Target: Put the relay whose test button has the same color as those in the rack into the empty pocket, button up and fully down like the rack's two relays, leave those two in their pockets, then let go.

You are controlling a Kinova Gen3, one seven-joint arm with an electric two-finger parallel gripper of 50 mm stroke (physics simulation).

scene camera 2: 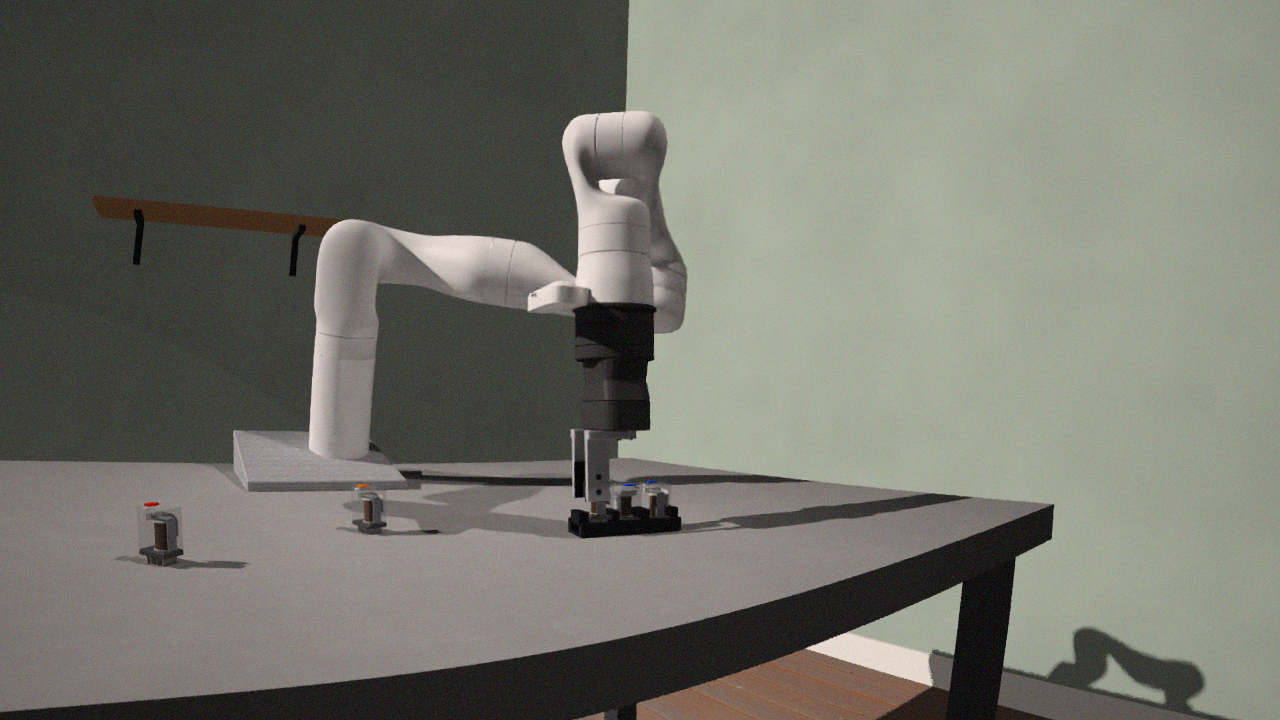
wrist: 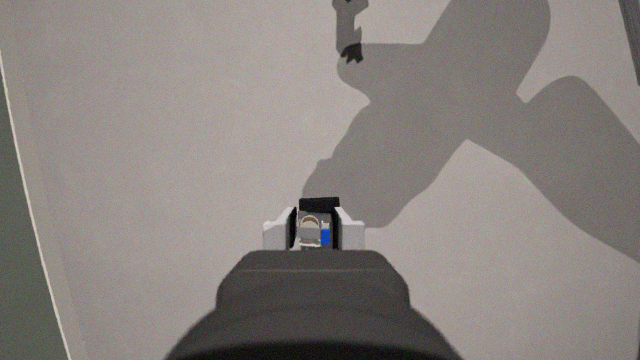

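Where they show: gripper, between the fingertips: [scene camera 2: 590, 499] [wrist: 314, 220]; arm's base, origin of its link: [scene camera 2: 338, 449].
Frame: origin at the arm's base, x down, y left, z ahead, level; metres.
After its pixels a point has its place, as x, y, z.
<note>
My gripper [scene camera 2: 591, 501] @(0.007, 0.194, 0.450) [wrist: 314, 220] @(0.007, 0.194, 0.450) points down and is shut on a relay with a blue button [wrist: 310, 233] @(-0.011, 0.200, 0.453). The held relay is upright, button up, at the left-end pocket of the black rack [scene camera 2: 631, 527] @(0.034, 0.230, 0.466) [wrist: 319, 203] @(0.019, 0.183, 0.445). In the scene view the fingers hide most of it; its lower part shows just above the rack wall, and I cannot tell if it is fully down. The rack's two blue-button relays [scene camera 2: 626, 503] @(0.011, 0.227, 0.461) [scene camera 2: 657, 503] @(0.013, 0.260, 0.463) stand upright in their pockets to the right. A red-button relay [scene camera 2: 161, 534] @(0.017, -0.188, 0.525) and an orange-button relay [scene camera 2: 368, 510] @(0.018, -0.013, 0.414) stand on the table at the left.
The grey table [scene camera 2: 429, 608] @(0.042, -0.008, 0.636) carries the rack and the arm's base plate [scene camera 2: 304, 471] @(0.021, -0.058, 0.102), which stands at the back left. The standing relays in the rack are close beside the fingers. A wooden shelf [scene camera 2: 214, 215] hangs on the dark wall. Arm shadows cross the table.
</note>
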